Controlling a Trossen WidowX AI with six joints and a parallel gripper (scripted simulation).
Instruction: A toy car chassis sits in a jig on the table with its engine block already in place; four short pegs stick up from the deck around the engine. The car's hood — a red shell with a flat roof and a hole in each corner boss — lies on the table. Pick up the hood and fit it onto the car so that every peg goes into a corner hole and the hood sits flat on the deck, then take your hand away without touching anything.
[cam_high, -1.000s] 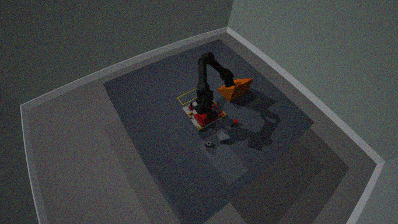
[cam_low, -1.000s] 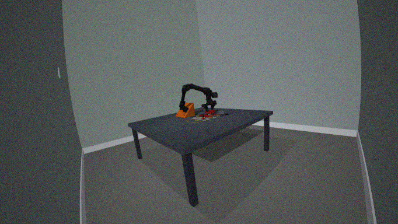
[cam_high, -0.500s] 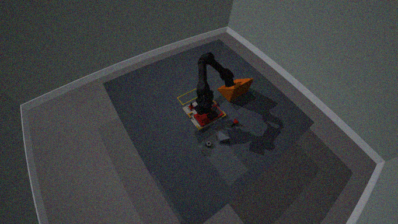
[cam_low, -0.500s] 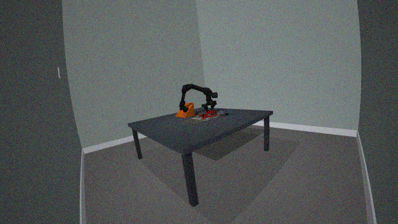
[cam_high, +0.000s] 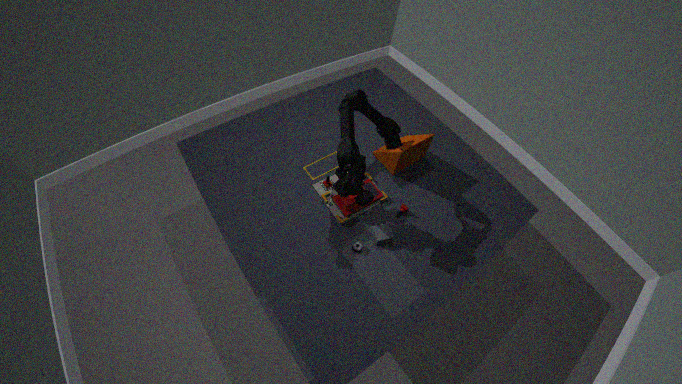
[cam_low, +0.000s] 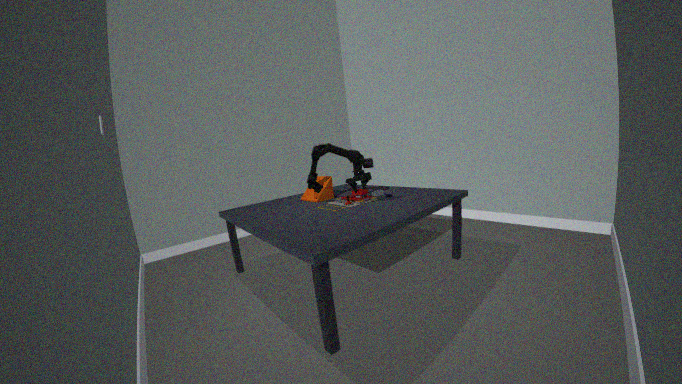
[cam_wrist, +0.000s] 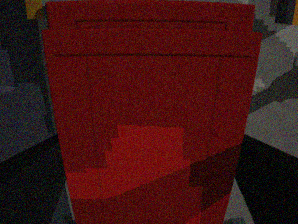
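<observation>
Right now the grey engine block is 3 cm below my gripper tip. The rest, counted from my gripper tip: red hood right at my gripper tip.
</observation>
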